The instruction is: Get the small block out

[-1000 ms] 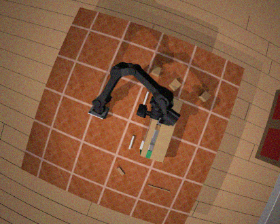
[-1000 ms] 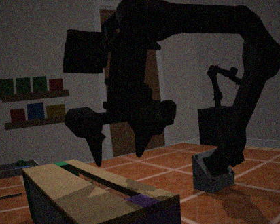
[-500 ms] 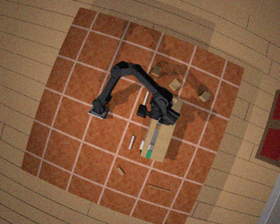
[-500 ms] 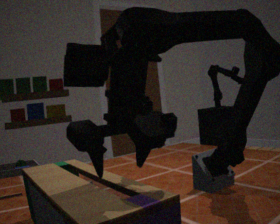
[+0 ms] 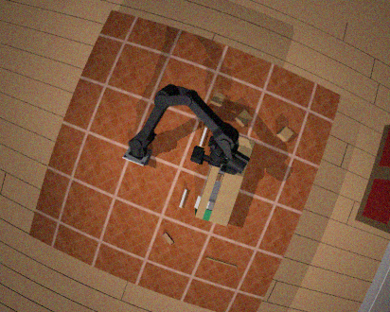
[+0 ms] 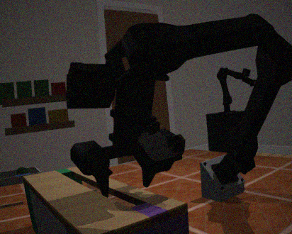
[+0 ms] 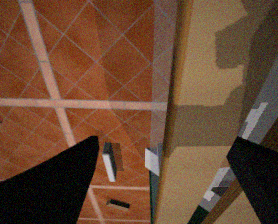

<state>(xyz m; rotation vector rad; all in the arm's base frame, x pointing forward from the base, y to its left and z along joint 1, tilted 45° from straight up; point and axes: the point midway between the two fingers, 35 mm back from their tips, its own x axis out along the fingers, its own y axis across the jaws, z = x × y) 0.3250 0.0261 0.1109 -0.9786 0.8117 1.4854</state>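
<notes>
Now: the box 40 mm ahead of my gripper tip, 30 mm to the right of it and 50 mm below it. The rest, counted from my gripper tip: brown stick 260 mm ahead, 410 mm to the right, 110 mm below.
</notes>
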